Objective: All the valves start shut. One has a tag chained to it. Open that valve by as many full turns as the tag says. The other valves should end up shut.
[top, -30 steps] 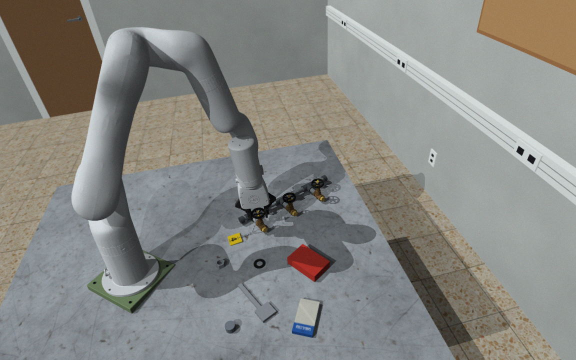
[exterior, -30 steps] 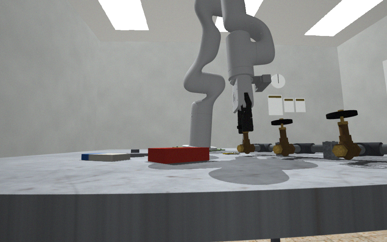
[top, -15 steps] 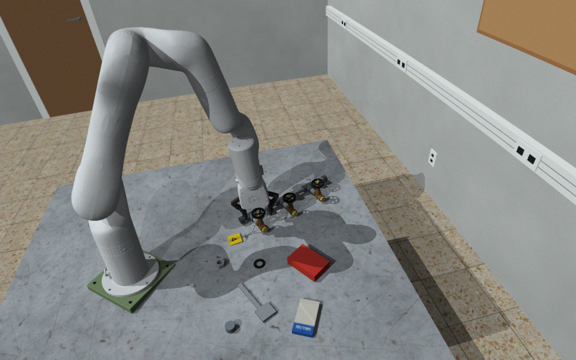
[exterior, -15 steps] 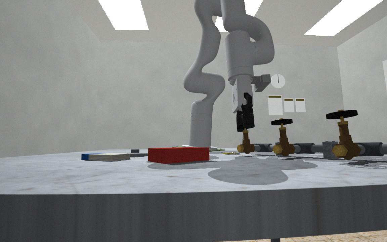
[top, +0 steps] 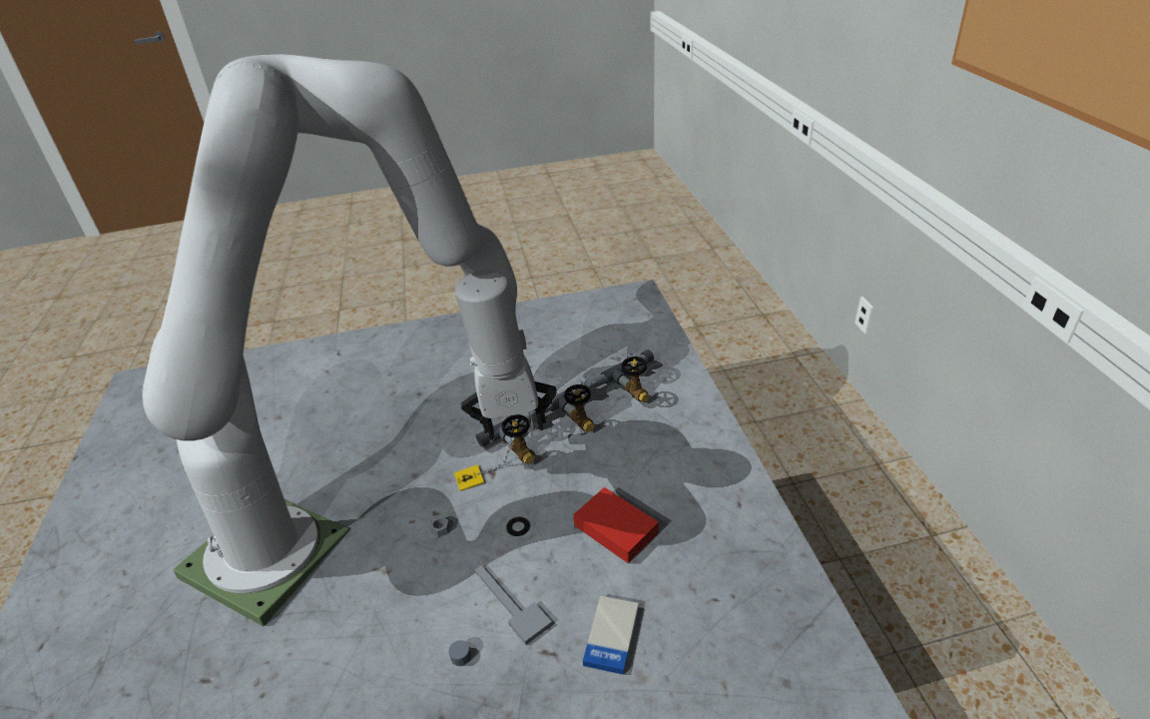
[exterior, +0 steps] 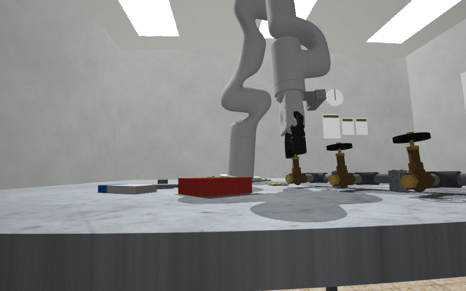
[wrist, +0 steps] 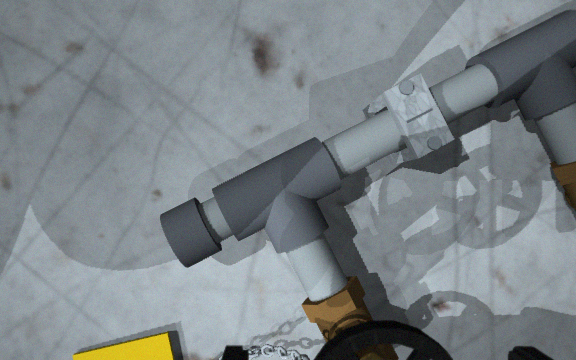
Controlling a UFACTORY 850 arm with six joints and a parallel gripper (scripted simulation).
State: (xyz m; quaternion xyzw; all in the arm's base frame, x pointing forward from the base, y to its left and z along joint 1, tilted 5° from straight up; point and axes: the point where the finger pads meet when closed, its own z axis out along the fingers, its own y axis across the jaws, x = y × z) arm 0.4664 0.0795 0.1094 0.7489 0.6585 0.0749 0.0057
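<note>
My hand is 9 cm past the yellow tag, 2 cm to the left of it and 9 cm above it. From my hand the other things lie so: black washer: 4 cm behind, 16 cm to the right, 9 cm below; red block: 13 cm ahead, 21 cm to the right, 8 cm below; grey nut: 17 cm behind, 12 cm to the right, 8 cm below.
</note>
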